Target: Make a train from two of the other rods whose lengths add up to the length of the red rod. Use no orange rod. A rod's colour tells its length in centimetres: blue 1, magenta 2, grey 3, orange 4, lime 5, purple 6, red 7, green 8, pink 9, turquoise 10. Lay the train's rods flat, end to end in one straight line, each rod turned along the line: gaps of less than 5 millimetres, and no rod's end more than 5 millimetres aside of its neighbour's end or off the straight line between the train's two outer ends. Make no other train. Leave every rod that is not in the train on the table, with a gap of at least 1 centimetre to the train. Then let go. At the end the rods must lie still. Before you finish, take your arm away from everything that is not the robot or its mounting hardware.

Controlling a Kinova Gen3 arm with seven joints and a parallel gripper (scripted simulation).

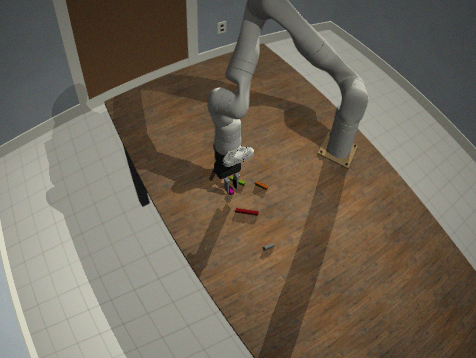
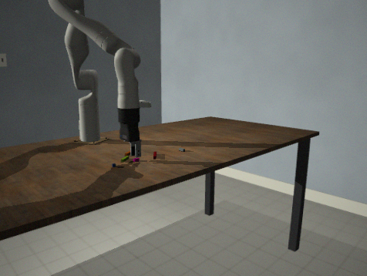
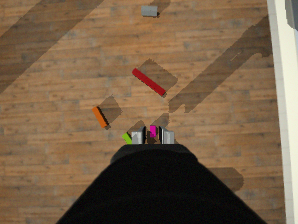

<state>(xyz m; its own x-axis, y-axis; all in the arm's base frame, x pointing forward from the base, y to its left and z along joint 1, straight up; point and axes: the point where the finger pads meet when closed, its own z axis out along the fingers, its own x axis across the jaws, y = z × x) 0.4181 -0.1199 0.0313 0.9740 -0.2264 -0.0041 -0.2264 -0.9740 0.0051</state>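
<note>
My hand is 30 mm above the magenta rod. Also, from my hand: lime rod (40 mm behind, 20 mm to the right, 30 mm below); then small blue rod (10 mm behind, 100 mm to the right, 30 mm below); then red rod (20 mm ahead, 90 mm to the left, 30 mm below).
</note>
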